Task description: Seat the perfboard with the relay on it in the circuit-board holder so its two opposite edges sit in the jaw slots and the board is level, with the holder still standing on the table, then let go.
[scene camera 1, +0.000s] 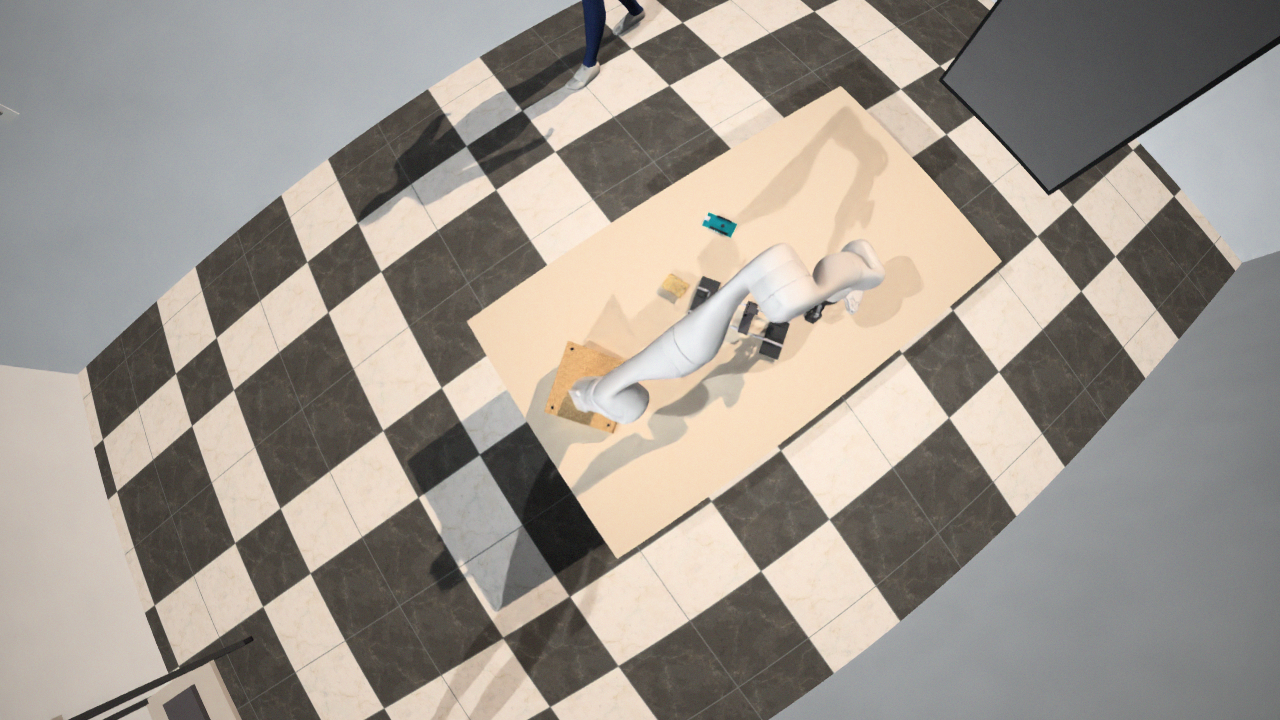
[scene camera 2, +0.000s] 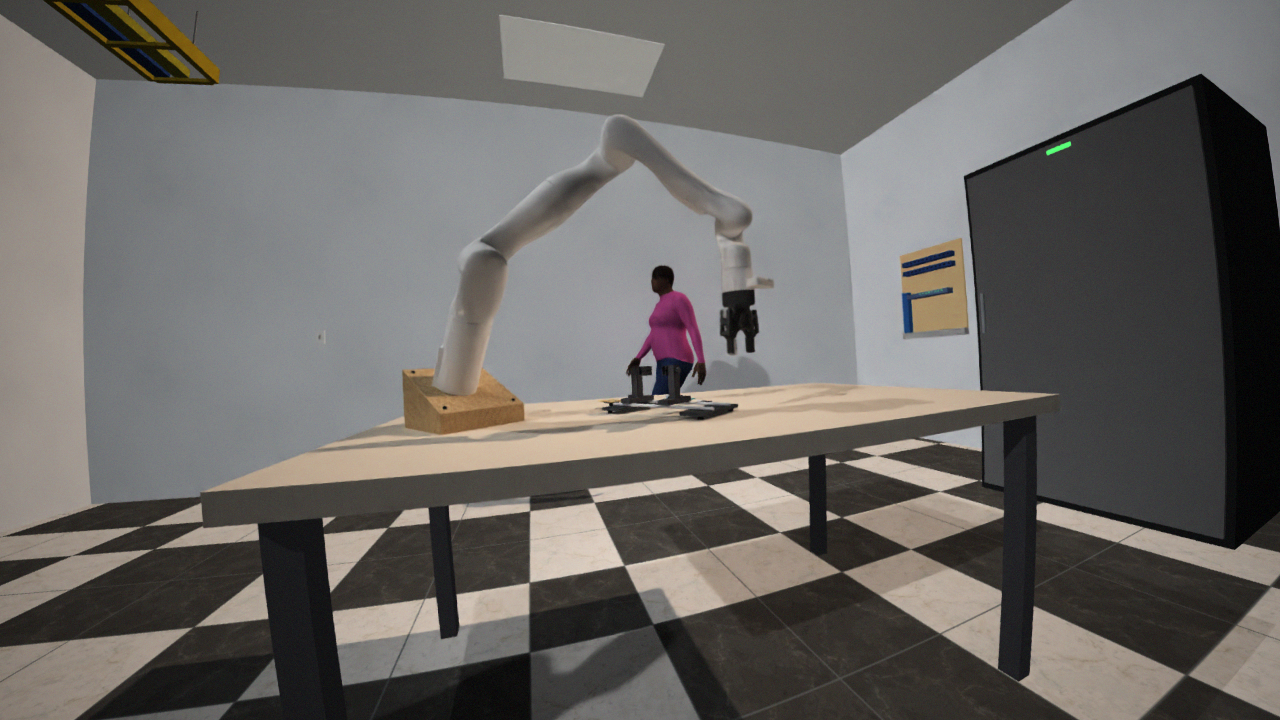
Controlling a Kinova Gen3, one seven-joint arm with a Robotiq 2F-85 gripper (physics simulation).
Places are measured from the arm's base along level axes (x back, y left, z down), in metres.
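Pixels of known places: gripper, fingertip midpoint: (scene camera 2: 741, 353); arm's base, link origin: (scene camera 1: 587, 392) (scene camera 2: 456, 386).
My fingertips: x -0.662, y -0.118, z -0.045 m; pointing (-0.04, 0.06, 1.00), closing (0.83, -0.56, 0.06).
Note:
Ahead of a thing's pixels: the offset from my fingertips to its top centre. "spot": to the spot under its first point. Level surfaces: height alone.
The circuit-board holder {spot: dx +0.113, dy -0.027, dz +0.121 m} (scene camera 1: 774, 340) (scene camera 2: 711, 410) stands on the table, with dark feet, light rods and two upright jaws; the arm covers part of it in scene camera 1. No board shows clearly between the jaws in scene camera 2. A small teal board {dx +0.037, dy +0.383, dz +0.124 m} (scene camera 1: 719, 223) with dark parts lies beyond the holder, towards the table's upper edge in scene camera 1. A small yellowish piece {dx +0.277, dy +0.275, dz +0.116 m} (scene camera 1: 673, 286) lies nearer the holder. I cannot tell which is the perfboard with the relay. My gripper (scene camera 1: 812, 313) (scene camera 2: 740, 347) is open and empty, well above the table, right of the holder.
The arm's wooden base block (scene camera 1: 568, 380) (scene camera 2: 483, 416) sits at the left end of the table {dz +0.136 m} (scene camera 1: 644, 501) (scene camera 2: 358, 465). The arm arches over the holder. A tall dark cabinet (scene camera 1: 1118, 80) (scene camera 2: 1100, 313) stands beyond the right end. A person (scene camera 1: 593, 31) (scene camera 2: 671, 326) is behind the table.

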